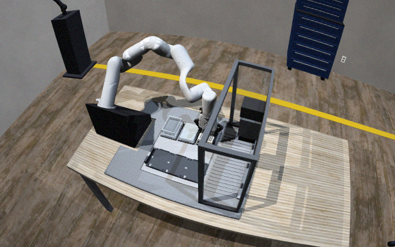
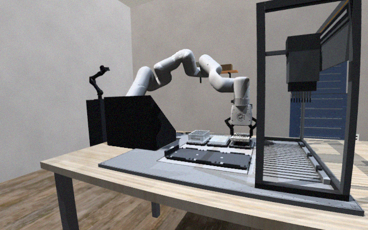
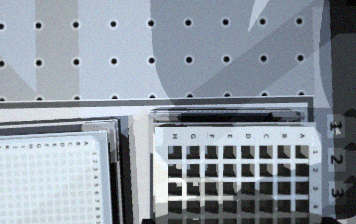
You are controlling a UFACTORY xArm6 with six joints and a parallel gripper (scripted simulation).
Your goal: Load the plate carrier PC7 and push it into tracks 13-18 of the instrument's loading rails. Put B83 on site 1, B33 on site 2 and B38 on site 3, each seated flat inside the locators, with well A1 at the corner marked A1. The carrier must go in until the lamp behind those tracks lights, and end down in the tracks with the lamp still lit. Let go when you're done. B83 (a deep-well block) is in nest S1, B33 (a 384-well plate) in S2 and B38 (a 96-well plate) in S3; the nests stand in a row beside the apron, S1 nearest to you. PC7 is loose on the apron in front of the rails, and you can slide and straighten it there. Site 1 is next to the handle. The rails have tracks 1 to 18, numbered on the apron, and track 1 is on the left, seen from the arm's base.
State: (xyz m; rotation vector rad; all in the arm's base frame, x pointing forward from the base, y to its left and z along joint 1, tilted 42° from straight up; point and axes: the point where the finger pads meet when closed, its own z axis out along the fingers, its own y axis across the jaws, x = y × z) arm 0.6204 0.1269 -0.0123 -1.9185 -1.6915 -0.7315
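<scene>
Right now the nest s3 is 5 cm below my hand. From my hand the other things lie so: nest s2 (11 cm behind, 5 cm below); deep-well block B83 (22 cm behind, 1 cm to the left, 2 cm below); dark carrier PC7 (12 cm behind, 24 cm to the right, 4 cm below).
</scene>
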